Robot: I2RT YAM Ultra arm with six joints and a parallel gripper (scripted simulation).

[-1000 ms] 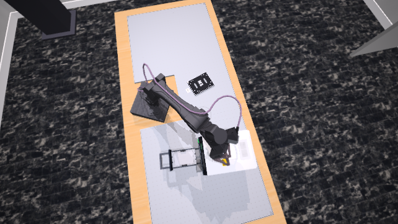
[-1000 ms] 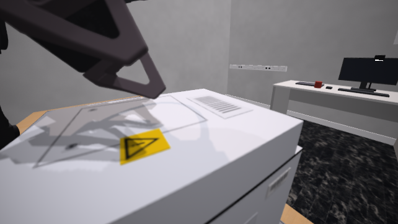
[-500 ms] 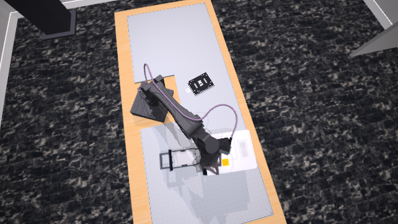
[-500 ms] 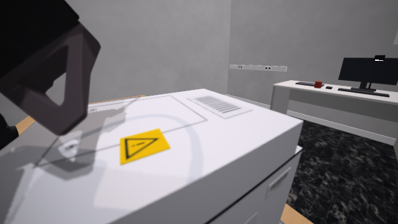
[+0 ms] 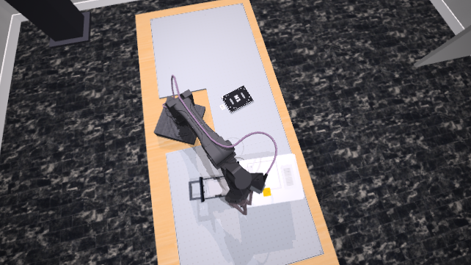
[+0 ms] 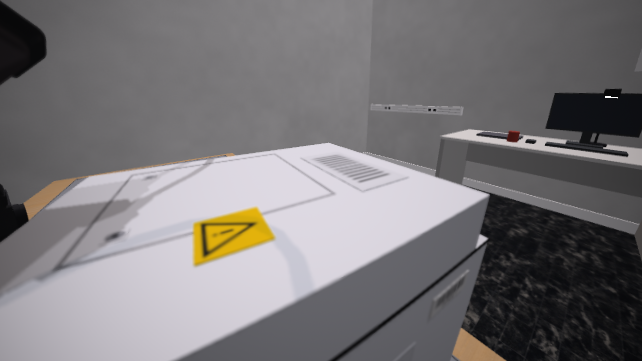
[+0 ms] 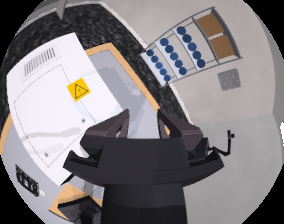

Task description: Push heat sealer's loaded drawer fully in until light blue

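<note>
My hand is 27 cm above the sealer drawer, 13 cm past it and 10 cm to the right of it.
</note>
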